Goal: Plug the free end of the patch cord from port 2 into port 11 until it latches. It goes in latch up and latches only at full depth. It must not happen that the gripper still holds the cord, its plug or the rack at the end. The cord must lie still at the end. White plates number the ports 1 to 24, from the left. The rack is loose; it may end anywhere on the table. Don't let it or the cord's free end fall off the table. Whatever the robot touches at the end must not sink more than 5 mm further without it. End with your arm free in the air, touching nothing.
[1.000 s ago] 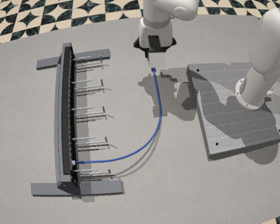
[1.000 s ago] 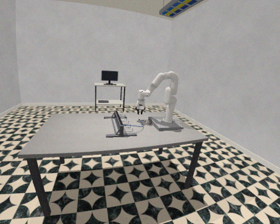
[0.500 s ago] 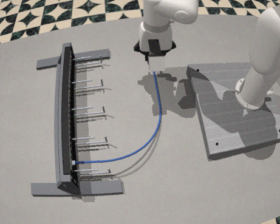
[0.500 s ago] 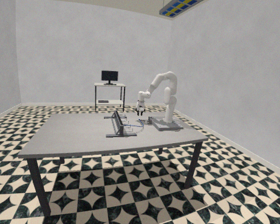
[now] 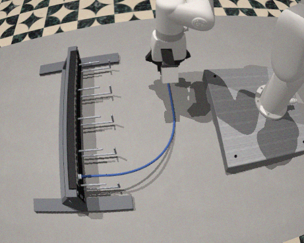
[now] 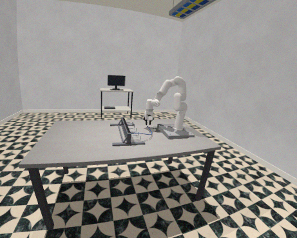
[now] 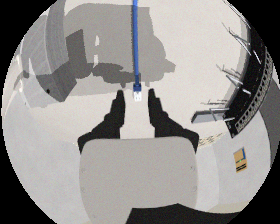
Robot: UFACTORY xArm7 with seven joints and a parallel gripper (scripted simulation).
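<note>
Now: the free-end plug 20 mm to the right of my hand and 50 mm below it.
</note>
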